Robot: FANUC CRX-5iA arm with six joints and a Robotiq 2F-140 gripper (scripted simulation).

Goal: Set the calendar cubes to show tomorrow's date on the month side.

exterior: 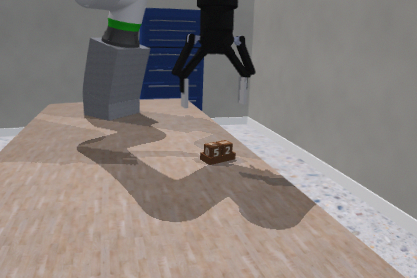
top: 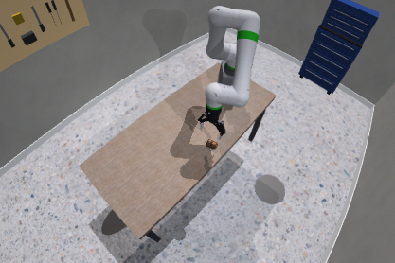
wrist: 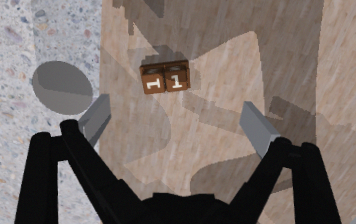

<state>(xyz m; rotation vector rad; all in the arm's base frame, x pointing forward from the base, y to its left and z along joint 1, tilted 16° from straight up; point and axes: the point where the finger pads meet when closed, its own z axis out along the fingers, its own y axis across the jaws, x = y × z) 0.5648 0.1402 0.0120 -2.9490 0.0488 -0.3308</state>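
My hand is 140 mm above the brown calendar tray and 20 mm to the right of it.
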